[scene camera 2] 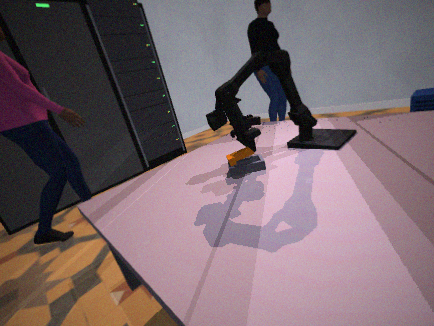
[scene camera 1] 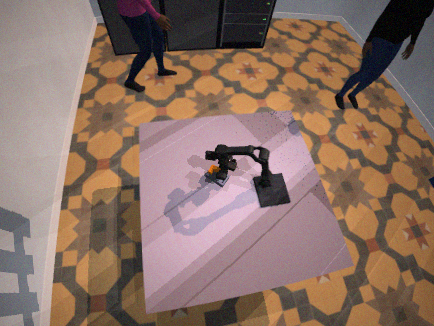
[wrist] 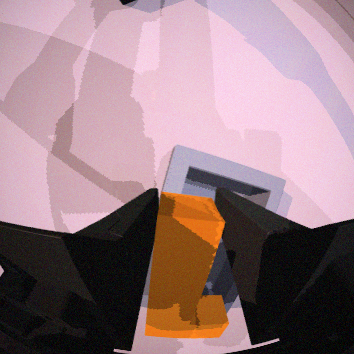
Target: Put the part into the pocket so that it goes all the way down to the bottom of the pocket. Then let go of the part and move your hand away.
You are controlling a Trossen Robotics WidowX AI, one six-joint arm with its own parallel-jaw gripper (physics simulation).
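Places are measured from the arm's base along level axes (x left, y back, z up), in millimetres.
Where they show: gripper, between the fingertips: [scene camera 2: 253,150] [scene camera 1: 226,173] [wrist: 186,195]; arm's base, origin of its link: [scene camera 2: 305,138] [scene camera 1: 264,183].
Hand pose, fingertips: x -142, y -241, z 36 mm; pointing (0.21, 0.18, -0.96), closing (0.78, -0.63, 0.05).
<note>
Each offset is from my fingertips to the top centre of the thing. "*": to the spot under its first point. Level surfaces: height alone.
An orange part {dx -31, dy -51, dz +22 mm} [scene camera 1: 213,170] [scene camera 2: 239,156] [wrist: 182,260] is long, with a short side leg at one end. My gripper [scene camera 1: 222,173] [scene camera 2: 253,148] [wrist: 186,195] is shut on it. The part is tilted in scene camera 2, over the top of a grey block {dx -17, dy -51, dz -23 mm} [scene camera 1: 218,181] [scene camera 2: 246,168] [wrist: 230,163] on the table. The block's rectangular pocket {* dx +31, dy -26, dz -54 mm} [wrist: 225,181] shows partly in the wrist view, beyond the part's near end. There the part looks turned relative to the block. The part and right finger hide the rest of the pocket; whether the part touches the block is unclear.
The pink table {dz -59 mm} [scene camera 1: 225,250] [scene camera 2: 325,240] carries the arm's dark base plate [scene camera 1: 272,191] [scene camera 2: 322,139]. Dark cabinets [scene camera 1: 192,25] [scene camera 2: 55,100] and two standing people [scene camera 1: 142,35] [scene camera 1: 382,45] are beyond the table. A blue box [scene camera 2: 423,101] is at the right in scene camera 2.
</note>
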